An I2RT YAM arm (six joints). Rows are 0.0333 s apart.
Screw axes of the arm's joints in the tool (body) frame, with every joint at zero. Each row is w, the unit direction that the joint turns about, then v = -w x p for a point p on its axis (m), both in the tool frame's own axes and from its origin. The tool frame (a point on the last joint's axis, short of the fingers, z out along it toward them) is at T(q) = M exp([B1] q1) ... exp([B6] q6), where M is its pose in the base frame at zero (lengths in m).
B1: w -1 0 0 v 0 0.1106 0
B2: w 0 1 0 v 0.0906 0 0.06
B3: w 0 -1 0 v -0.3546 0 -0.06
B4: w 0 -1 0 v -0.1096 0 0
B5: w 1 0 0 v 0 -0.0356 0
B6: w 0 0 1 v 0 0 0
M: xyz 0.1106 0 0.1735 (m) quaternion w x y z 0.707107 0 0.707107 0
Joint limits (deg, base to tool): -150..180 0..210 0..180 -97..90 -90..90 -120..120
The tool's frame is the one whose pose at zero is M.
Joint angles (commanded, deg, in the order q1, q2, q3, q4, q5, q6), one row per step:
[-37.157, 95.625, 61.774, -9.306, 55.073, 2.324]
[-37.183, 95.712, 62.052, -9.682, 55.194, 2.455]
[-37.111, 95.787, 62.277, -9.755, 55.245, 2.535]
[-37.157, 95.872, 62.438, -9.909, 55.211, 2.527]
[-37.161, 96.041, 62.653, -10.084, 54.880, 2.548]
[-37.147, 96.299, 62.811, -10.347, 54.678, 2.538]
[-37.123, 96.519, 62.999, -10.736, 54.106, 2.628]
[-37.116, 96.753, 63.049, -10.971, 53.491, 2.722]
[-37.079, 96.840, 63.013, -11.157, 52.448, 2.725]
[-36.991, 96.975, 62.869, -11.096, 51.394, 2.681]
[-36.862, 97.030, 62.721, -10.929, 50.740, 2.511]
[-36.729, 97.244, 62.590, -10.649, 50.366, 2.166]
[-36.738, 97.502, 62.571, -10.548, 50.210, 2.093]
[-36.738, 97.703, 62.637, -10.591, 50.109, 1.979]
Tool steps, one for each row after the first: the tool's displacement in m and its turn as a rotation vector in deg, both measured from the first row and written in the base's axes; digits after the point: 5 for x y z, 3 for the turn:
[0.00021, -0.00041, 0.00057, 0.024, 0.079, -0.165]
[0.00100, -0.00048, 0.00127, -0.063, -0.034, -0.162]
[0.00116, -0.00094, 0.00144, 0.004, 0.022, -0.180]
[0.00187, -0.00136, 0.00128, 0.260, -0.032, 0.048]
[0.00252, -0.00166, 0.00023, 0.592, 0.183, 0.212]
[0.00329, -0.00180, -0.00072, 1.148, 0.198, 0.611]
[0.00388, -0.00190, -0.00231, 1.729, 0.189, 1.019]
[0.00444, -0.00155, -0.00360, 2.499, -0.006, 1.799]
[0.00529, -0.00100, -0.00545, 3.228, -0.235, 2.656]
[0.00607, -0.00026, -0.00659, 3.639, -0.325, 3.323]
[0.00710, 0.00019, -0.00833, 3.934, -0.118, 3.868]
[0.00756, -0.00015, -0.00989, 4.141, 0.019, 3.996]
[0.00801, -0.00043, -0.01081, 4.323, 0.218, 4.112]

